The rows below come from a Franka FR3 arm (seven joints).
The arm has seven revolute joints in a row. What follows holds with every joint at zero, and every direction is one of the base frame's. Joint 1 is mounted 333 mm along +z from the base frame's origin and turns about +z. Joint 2 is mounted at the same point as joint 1 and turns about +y. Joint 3 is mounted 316 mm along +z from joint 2 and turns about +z. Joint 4 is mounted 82.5 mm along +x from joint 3 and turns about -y. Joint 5 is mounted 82.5 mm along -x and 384 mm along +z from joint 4 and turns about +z. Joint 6 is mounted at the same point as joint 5 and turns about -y. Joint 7 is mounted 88 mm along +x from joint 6 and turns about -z. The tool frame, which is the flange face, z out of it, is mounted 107 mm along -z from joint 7; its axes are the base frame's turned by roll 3.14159, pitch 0 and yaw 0 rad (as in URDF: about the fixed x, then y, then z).
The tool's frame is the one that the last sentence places.
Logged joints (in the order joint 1, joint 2, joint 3, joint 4, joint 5, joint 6, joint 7), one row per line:
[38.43 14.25 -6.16 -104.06 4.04 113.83 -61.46]
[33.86 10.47 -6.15 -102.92 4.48 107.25 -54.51]
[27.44 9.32 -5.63 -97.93 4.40 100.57 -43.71]
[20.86 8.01 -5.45 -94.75 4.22 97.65 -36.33]
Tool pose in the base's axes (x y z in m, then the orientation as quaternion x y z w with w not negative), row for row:
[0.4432 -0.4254 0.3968 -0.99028 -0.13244 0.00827 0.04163]
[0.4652 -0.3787 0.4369 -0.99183 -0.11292 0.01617 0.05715]
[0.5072 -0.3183 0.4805 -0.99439 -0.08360 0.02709 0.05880]
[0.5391 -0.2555 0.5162 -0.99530 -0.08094 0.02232 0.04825]
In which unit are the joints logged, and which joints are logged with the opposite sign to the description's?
The joints are logged in degrees. Opposite sign: joint 1.
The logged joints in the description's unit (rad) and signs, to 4 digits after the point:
[-0.6707 0.2487 -0.1075 -1.8162 0.0705 1.9867 -1.0727]
[-0.5910 0.1827 -0.1073 -1.7963 0.0782 1.8719 -0.9514]
[-0.4789 0.1627 -0.0983 -1.7092 0.0768 1.7553 -0.7629]
[-0.3641 0.1398 -0.0951 -1.6537 0.0737 1.7043 -0.6341]

